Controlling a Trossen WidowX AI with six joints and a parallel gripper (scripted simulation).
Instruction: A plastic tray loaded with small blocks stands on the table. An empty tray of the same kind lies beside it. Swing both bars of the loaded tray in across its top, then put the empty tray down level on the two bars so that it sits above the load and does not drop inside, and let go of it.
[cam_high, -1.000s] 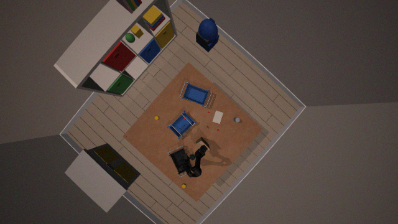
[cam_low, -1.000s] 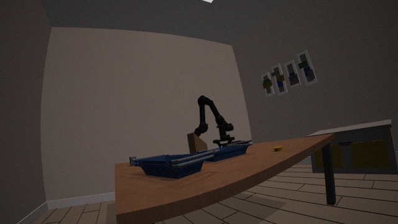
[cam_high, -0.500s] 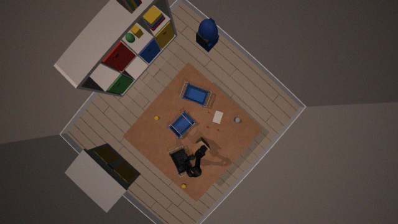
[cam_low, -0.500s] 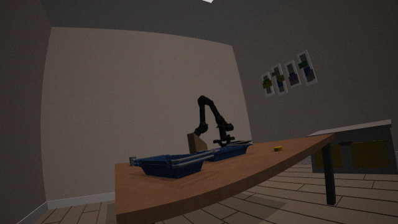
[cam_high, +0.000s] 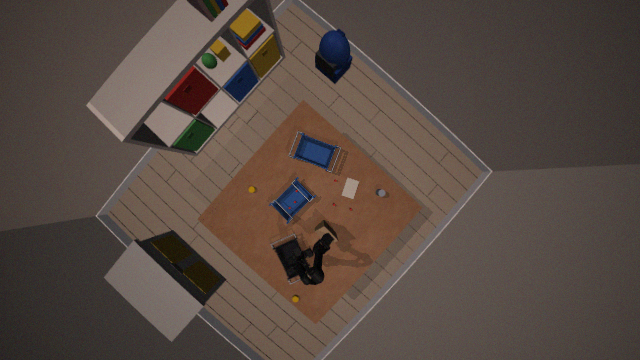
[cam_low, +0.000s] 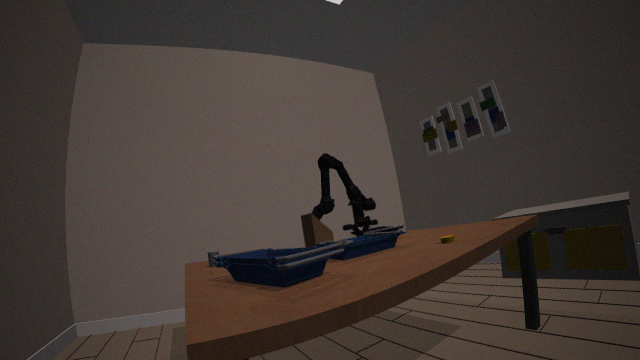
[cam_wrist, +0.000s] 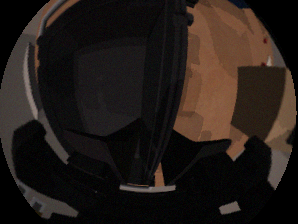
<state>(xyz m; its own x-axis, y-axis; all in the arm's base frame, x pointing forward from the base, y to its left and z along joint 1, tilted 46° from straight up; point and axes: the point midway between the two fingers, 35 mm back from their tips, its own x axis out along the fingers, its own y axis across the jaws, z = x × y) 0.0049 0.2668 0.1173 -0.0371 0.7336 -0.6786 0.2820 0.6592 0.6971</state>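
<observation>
Right now my gripper tip is 2 cm short of the tray, 7 cm to the right of it and 3 cm below it. From my gripper tip the other things lie so: white sheet (12 cm ahead, 63 cm to the right, 1 cm below); grey cylinder (5 cm behind, 78 cm to the right, 2 cm above).
</observation>
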